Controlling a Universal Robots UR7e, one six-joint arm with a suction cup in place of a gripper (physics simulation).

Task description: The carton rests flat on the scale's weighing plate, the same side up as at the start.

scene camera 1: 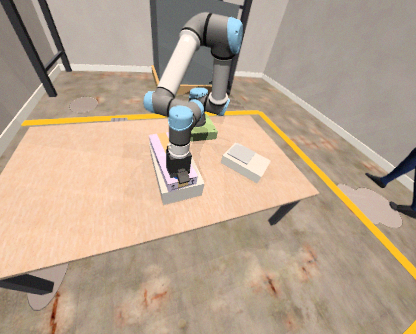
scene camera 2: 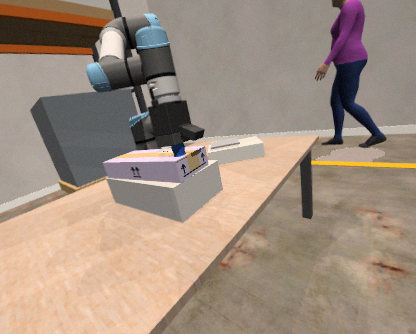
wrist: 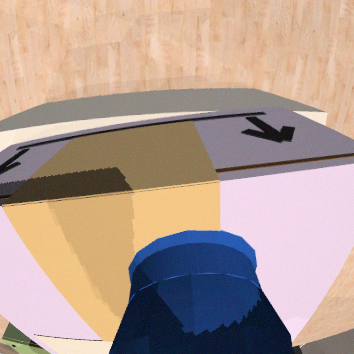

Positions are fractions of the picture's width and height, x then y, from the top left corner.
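Scene:
There is a scale here, and in the wrist view the scale is out of frame. I do see the scale in scene camera 1 (0.59, 0.49) and in scene camera 2 (0.55, 0.45). A lilac carton is visible to me as well, in the wrist view (0.24, 0.57), in scene camera 1 (0.38, 0.43) and in scene camera 2 (0.39, 0.50).

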